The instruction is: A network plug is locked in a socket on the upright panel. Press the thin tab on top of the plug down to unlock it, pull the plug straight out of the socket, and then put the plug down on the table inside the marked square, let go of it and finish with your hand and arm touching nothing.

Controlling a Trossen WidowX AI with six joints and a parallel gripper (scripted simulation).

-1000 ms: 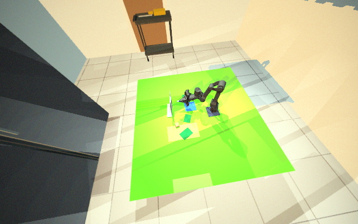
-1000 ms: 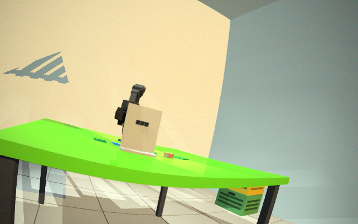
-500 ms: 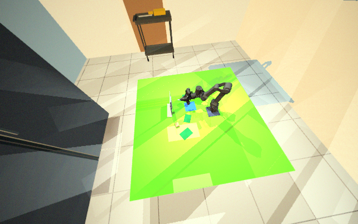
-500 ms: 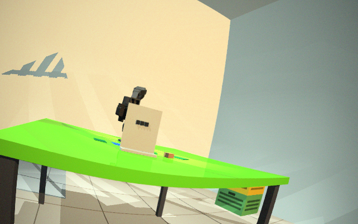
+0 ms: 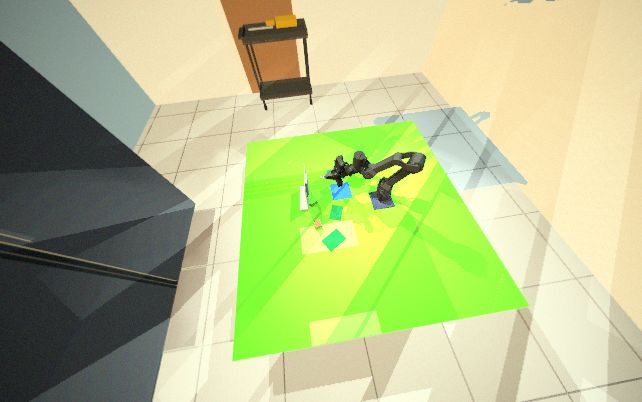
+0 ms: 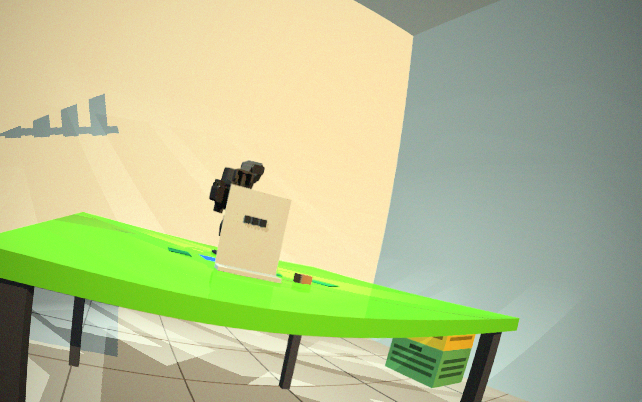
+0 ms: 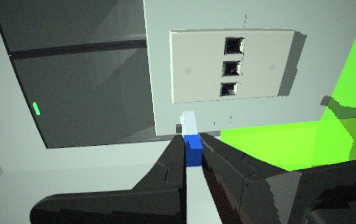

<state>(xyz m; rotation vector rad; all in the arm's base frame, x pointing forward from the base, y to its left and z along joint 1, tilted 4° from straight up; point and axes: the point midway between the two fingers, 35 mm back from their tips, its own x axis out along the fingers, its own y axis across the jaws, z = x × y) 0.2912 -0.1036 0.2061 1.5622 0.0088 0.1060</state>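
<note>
My gripper tip is 19 cm above the blue marked square, 11 cm past it and 2 cm to the left of it. Round my gripper tip: blue network plug (right at my gripper tip); pale upright panel (11 cm ahead, 10 cm below, 2 cm to the right).
</note>
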